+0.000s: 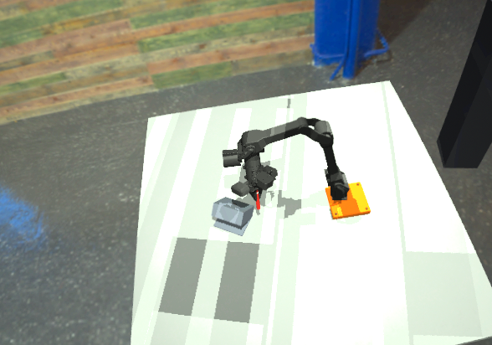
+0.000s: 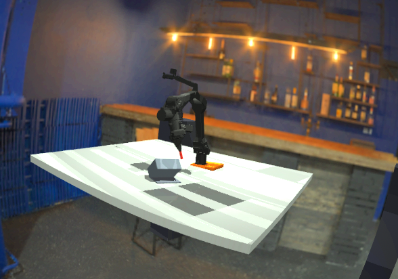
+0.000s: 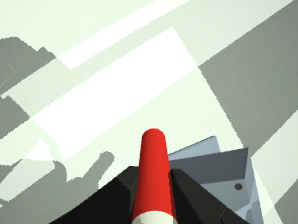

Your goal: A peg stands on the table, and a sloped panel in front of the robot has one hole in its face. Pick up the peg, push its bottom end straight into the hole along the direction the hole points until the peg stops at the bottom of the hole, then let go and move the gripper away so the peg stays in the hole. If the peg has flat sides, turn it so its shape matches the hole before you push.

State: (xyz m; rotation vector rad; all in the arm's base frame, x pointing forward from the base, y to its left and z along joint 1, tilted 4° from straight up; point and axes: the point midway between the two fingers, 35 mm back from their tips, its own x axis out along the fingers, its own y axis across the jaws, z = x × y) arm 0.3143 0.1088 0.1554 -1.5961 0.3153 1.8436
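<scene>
The sloped panel is 11 cm ahead of my gripper tip and 8 cm below it. From my gripper tip the other things lie so: red peg (1 cm to the right, 2 cm above).
</scene>
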